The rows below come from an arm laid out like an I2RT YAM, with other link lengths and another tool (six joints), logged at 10 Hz.
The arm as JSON. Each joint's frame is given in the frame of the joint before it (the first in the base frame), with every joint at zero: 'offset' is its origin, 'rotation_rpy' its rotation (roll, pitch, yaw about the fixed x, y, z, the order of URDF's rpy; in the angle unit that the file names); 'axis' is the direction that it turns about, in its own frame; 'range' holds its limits. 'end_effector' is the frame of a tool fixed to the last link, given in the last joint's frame.
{
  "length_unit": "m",
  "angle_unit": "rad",
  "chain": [
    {
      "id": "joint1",
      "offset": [
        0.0,
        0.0,
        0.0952
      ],
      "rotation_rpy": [
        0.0,
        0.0,
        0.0
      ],
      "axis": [
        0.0,
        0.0,
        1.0
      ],
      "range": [
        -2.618,
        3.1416
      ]
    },
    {
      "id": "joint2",
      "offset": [
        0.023,
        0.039,
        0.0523
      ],
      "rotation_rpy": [
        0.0,
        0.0,
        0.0
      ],
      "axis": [
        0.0,
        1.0,
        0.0
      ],
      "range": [
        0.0,
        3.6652
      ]
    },
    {
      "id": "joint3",
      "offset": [
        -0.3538,
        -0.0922,
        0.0
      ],
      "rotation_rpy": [
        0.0,
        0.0,
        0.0
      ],
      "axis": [
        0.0,
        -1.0,
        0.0
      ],
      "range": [
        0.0,
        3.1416
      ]
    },
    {
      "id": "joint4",
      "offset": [
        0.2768,
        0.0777,
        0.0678
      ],
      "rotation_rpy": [
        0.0,
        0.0,
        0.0
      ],
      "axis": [
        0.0,
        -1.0,
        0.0
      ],
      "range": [
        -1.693,
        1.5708
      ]
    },
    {
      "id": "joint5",
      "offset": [
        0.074,
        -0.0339,
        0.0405
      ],
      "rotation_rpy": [
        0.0,
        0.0,
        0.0
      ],
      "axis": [
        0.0,
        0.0,
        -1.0
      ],
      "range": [
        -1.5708,
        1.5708
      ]
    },
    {
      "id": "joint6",
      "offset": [
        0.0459,
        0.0,
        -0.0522
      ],
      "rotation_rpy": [
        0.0,
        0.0,
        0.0
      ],
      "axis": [
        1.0,
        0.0,
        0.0
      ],
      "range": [
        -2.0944,
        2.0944
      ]
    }
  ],
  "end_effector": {
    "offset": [
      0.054,
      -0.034,
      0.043
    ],
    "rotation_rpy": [
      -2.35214,
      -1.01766,
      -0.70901
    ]
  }
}
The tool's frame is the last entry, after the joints.
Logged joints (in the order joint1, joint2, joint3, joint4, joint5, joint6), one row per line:
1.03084 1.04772 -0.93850 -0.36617 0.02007 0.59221
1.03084 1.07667 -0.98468 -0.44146 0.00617 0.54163
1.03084 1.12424 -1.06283 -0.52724 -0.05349 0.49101
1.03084 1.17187 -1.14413 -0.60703 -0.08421 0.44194
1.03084 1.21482 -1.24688 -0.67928 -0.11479 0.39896
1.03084 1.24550 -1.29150 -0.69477 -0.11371 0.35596
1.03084 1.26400 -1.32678 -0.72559 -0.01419 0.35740
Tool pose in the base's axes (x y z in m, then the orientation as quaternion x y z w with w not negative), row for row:
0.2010 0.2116 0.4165 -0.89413 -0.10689 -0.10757 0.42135
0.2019 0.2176 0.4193 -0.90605 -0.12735 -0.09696 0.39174
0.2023 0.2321 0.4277 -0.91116 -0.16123 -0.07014 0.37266
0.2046 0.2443 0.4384 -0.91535 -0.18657 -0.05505 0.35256
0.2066 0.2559 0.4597 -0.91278 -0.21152 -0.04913 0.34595
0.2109 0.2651 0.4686 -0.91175 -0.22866 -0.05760 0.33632
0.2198 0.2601 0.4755 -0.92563 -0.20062 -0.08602 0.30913
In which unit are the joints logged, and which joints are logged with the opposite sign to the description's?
The joints are logged in radians. Opposite sign: joint3.
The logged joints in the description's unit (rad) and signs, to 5 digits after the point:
1.03084 1.04772 0.93850 -0.36617 0.02007 0.59221
1.03084 1.07667 0.98468 -0.44146 0.00617 0.54163
1.03084 1.12424 1.06283 -0.52724 -0.05349 0.49101
1.03084 1.17187 1.14413 -0.60703 -0.08421 0.44194
1.03084 1.21482 1.24688 -0.67928 -0.11479 0.39896
1.03084 1.24550 1.29150 -0.69477 -0.11371 0.35596
1.03084 1.26400 1.32678 -0.72559 -0.01419 0.35740

